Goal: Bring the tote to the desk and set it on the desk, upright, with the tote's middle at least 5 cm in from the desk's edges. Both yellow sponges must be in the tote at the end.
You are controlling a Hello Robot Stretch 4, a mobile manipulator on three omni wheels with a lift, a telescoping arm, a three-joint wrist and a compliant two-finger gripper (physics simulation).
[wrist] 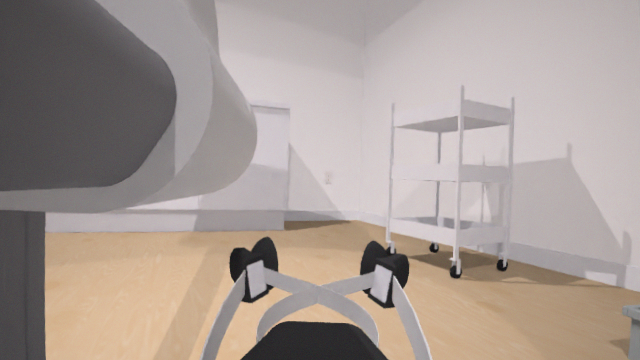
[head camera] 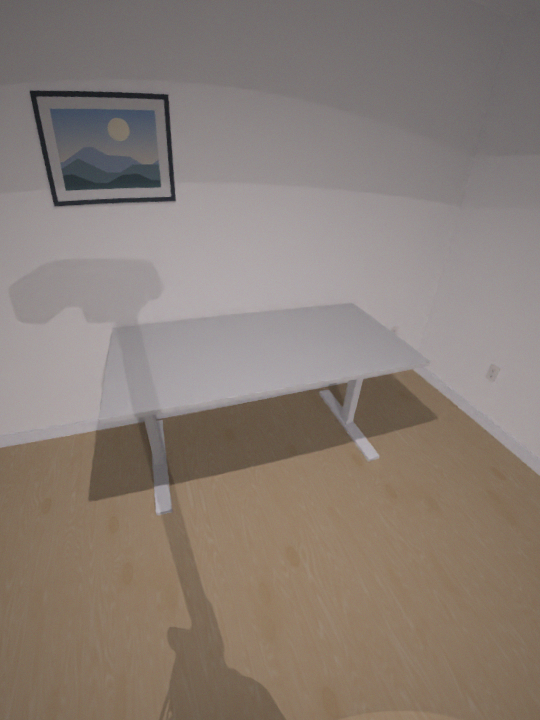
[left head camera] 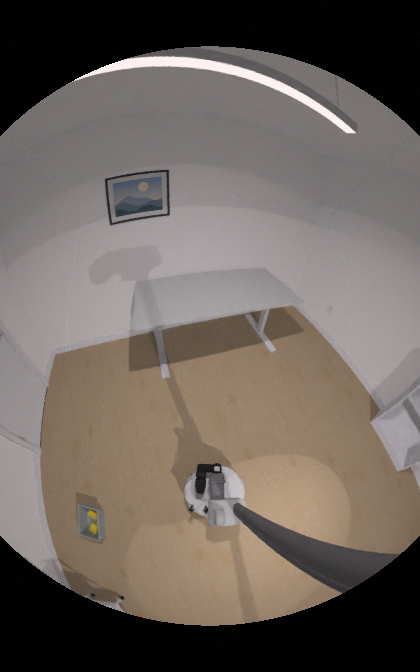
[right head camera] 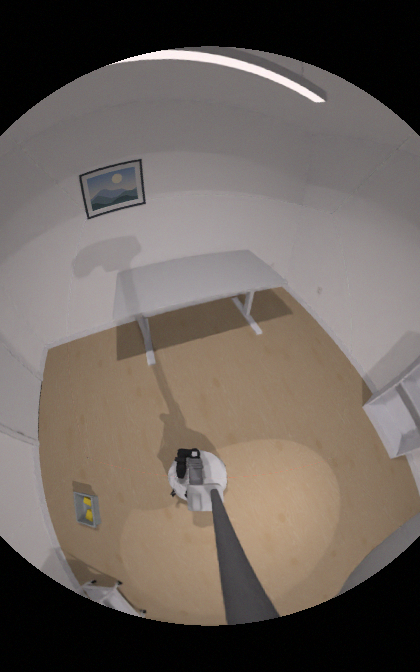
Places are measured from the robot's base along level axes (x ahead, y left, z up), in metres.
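Where they show: gripper, fingertip midpoint: [wrist: 319, 259].
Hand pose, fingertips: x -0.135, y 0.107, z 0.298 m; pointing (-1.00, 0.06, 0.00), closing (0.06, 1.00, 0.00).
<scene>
After its pixels a point has its place.
A grey tote [left head camera: 80, 523] [right head camera: 77, 510] stands upright on the floor at the lower left of both side head views. Two yellow sponges lie in it: one sponge [left head camera: 92, 514] [right head camera: 87, 501] and another sponge [left head camera: 93, 528] [right head camera: 89, 515]. A corner of the tote [wrist: 634, 314] @(z 0.083, x -0.561, y 0.836 m) shows at the right edge of the wrist view. The white desk [head camera: 261, 354] @(z 0.693, x 1.459, y -0.033 m) [left head camera: 210, 297] [right head camera: 195, 280] stands against the far wall. My gripper [wrist: 319, 259] @(z 0.298, x -0.135, y 0.107 m) [left head camera: 198, 509] is open and empty, low over the floor and apart from the tote.
A white three-shelf cart [wrist: 459, 200] @(z 0.291, x -1.236, y 0.732 m) on black wheels stands near the wall in the wrist view; part of the cart shows at the lower left of the side head views. A white shelf unit [left head camera: 384, 434] [right head camera: 377, 420] stands at the right wall. A framed picture [head camera: 107, 151] @(z 1.553, x 1.744, y 0.670 m) hangs left above the desk.
</scene>
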